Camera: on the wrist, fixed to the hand. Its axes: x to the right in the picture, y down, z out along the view.
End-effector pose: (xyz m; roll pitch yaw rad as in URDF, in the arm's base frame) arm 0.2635 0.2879 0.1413 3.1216 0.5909 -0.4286
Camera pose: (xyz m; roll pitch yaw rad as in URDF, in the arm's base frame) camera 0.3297 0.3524 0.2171 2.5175 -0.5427 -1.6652
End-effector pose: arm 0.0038 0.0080 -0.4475 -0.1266 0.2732 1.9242
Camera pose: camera 0.1039 0.0093 -0.5129 0.4453 0.6798 -2.4843
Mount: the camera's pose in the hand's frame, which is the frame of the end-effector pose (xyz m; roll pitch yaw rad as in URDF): -0.0145 -0.0845 -0.0833 0.0807 0.6054 1.6371
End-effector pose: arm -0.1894 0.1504 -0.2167 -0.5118 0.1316 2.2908
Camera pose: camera -0.0912 0.2120 -0.2458 0.4357 1.0824 -2.0466
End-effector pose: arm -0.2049 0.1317 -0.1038 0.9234 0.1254 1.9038
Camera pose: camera -0.2100 0.0991 -0.2187 0.1570 -0.3211 -2.7926
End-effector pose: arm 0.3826 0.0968 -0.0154 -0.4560 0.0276 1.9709
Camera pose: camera 0.4923 0.1263 -0.0526 0.1961 1.0560 -2.5813
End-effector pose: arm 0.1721 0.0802 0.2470 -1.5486 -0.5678 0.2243
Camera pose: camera 0.1358 -0.0154 0.3089 -2.2784 0.8205 -0.7160
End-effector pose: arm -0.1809 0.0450 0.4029 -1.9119 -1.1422 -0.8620
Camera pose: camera -0.2866 0.0911 0.4344 -1.8884 0.2961 -1.8735
